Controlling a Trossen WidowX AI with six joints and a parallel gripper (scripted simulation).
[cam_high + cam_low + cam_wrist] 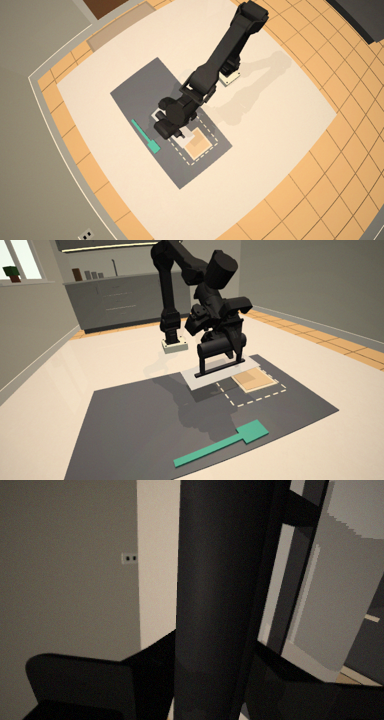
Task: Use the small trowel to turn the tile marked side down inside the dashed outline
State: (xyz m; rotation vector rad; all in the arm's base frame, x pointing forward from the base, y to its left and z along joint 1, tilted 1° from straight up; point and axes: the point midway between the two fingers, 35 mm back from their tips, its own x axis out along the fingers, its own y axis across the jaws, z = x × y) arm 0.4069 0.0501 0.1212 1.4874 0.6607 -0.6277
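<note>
Now: gripper tip 11 cm short of the green trowel, 7 cm to the left of it and 13 cm above it. The rest, counted from my gripper tip: grey mat: 3 cm behind, 8 cm to the right, 16 cm below; tile: 5 cm behind, 11 cm to the left, 13 cm below.
</note>
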